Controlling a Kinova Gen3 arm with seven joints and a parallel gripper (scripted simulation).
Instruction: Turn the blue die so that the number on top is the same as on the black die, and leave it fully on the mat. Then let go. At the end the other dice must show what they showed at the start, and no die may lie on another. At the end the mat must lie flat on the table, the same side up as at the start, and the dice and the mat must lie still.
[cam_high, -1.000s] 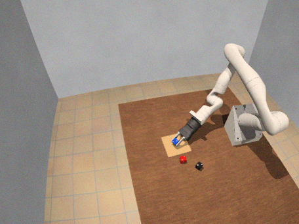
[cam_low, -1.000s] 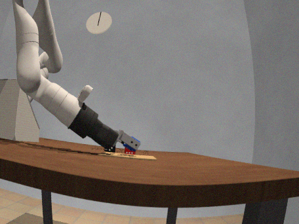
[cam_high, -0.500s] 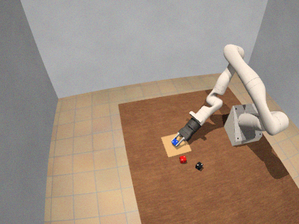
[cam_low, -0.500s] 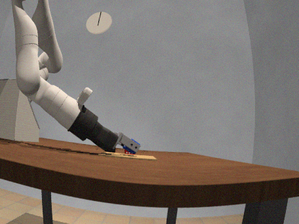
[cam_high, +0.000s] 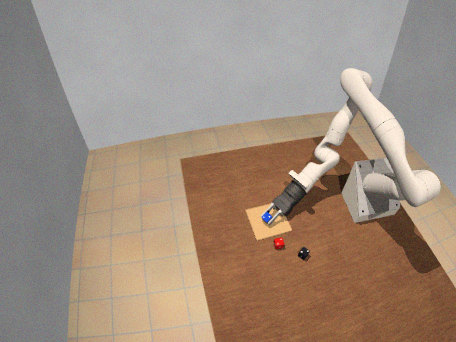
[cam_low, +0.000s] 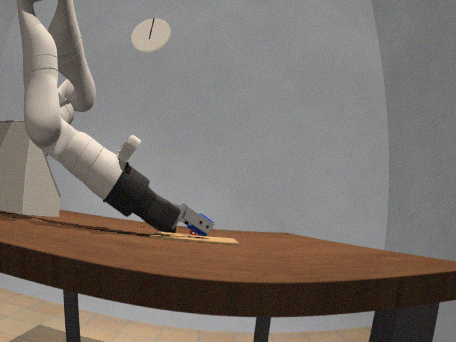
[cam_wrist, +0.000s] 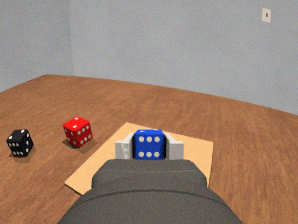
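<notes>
Now: the blue die right at my hand. Also, from my hand: red die (11 cm to the left, 1 cm below, 1 cm behind); then black die (17 cm to the left, 8 cm behind, 1 cm below); then tan mat (3 cm below).
</notes>
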